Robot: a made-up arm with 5 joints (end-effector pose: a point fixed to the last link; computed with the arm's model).
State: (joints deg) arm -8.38 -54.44 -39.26 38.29 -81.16
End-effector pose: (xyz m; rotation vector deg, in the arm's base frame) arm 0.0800 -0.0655 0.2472 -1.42 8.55 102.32
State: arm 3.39 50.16 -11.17 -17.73 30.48
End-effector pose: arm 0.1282 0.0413 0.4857 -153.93 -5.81 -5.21
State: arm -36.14 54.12 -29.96 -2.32 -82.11
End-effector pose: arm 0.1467 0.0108 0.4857 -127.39 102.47 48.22
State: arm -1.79 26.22 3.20 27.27 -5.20
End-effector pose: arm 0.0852 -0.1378 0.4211 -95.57 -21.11 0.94
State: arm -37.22 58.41 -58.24 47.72 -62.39
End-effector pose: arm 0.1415 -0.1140 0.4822 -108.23 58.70 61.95
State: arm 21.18 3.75 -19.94 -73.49 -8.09
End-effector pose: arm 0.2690 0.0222 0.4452 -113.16 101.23 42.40
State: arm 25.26 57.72 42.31 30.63 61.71
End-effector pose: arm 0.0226 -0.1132 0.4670 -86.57 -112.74 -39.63
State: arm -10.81 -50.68 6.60 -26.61 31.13
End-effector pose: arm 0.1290 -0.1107 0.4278 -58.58 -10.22 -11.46
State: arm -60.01 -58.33 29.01 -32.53 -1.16
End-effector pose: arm 0.1999 -0.0734 0.4188 -52.71 -16.78 44.34
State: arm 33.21 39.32 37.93 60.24 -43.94
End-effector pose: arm 0.0520 -0.1908 0.3862 -106.61 -22.57 5.85
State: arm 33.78 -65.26 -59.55 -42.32 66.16
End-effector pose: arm 0.2012 -0.1180 0.4053 -50.50 -0.92 -6.69
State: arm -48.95 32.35 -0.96 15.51 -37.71
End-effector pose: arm 0.1891 -0.0733 0.4537 -116.40 -23.54 55.23
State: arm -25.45 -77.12 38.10 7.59 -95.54
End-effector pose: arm 0.0908 -0.0303 0.2694 -13.01 -3.80 78.62
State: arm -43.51 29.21 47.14 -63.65 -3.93
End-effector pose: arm 0.0221 0.0637 0.4583 -140.87 -34.25 -24.29
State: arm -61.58 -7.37 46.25 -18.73 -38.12
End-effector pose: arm 0.1556 -0.0788 0.4182 -86.36 -36.70 42.00
